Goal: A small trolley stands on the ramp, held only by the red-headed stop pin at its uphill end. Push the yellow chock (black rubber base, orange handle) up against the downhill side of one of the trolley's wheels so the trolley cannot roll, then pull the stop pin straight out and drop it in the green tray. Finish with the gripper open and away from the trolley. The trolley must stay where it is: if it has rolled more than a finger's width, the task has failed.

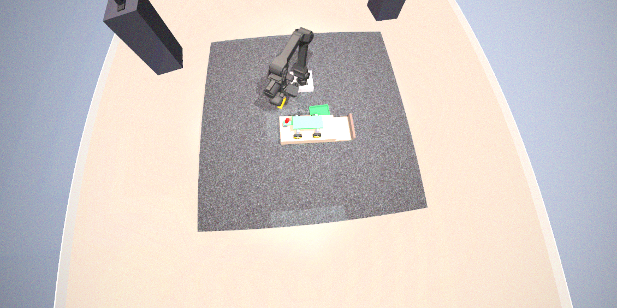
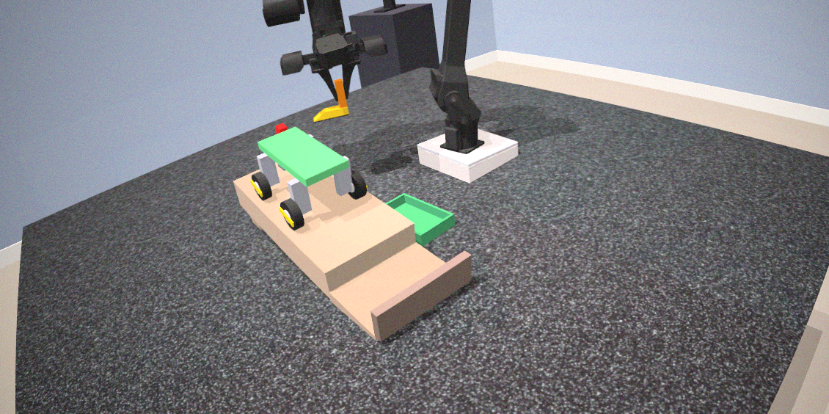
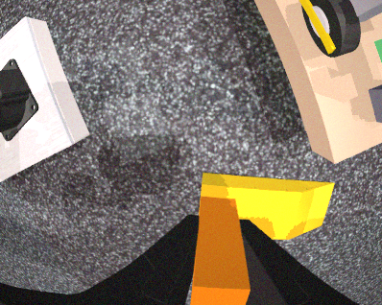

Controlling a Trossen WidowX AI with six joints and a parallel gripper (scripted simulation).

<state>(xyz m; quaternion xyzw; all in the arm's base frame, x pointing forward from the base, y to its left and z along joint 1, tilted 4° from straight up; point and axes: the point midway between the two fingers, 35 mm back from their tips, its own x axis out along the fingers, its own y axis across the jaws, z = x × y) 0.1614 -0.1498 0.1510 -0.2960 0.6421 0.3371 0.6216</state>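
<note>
My gripper tip is now 170 mm short of the green-topped trolley, 80 mm to the right of it and 60 mm above it. From my gripper tip the other things lie so: green tray (70 mm ahead, 200 mm to the left, 180 mm below); red-headed stop pin (130 mm ahead, 20 mm to the right, 40 mm below); yellow chock (20 mm ahead, 10 mm to the right, 10 mm below).
</note>
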